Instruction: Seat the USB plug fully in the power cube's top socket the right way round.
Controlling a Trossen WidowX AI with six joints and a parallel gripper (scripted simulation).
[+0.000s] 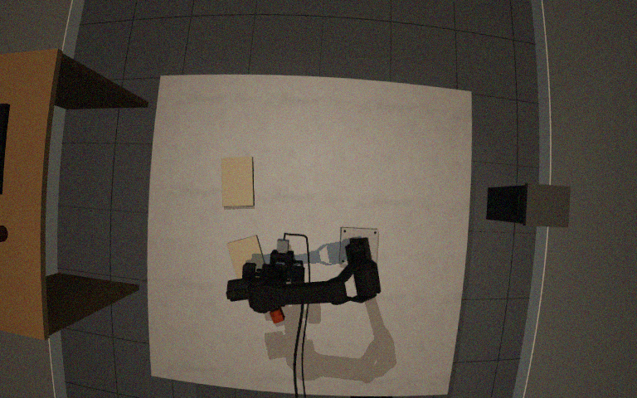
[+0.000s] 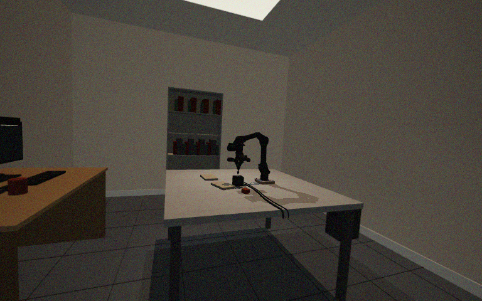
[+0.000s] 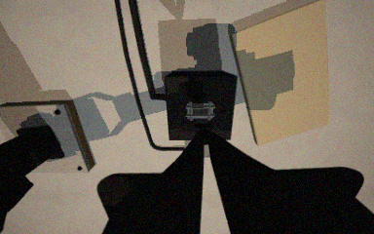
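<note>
Now: the metal socket 6 cm below my gripper tip. Round my gripper tip: small red block: 3 cm ahead, 22 cm to the left, 12 cm below.
</note>
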